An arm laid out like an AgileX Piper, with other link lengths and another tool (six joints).
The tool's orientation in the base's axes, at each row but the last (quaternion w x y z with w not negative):
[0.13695, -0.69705, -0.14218, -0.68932]
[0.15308, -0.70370, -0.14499, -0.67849]
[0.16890, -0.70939, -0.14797, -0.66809]
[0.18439, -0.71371, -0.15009, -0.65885]
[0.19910, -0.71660, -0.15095, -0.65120]
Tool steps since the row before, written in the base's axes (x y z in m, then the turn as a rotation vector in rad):
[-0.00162, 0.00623, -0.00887, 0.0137, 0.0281, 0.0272]
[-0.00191, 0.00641, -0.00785, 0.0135, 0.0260, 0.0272]
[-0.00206, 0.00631, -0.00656, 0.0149, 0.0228, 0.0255]
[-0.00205, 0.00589, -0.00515, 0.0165, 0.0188, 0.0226]
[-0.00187, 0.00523, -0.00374, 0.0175, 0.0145, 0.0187]
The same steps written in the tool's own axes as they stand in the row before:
[-0.00883, -0.00642, 0.00102, 0.0276, -0.0205, 0.0232]
[-0.00794, -0.00648, 0.00116, 0.0276, -0.0186, 0.0221]
[-0.00678, -0.00630, 0.00124, 0.0260, -0.0151, 0.0221]
[-0.00548, -0.00582, 0.00123, 0.0234, -0.0106, 0.0218]
[-0.00414, -0.00513, 0.00116, 0.0198, -0.0060, 0.0209]

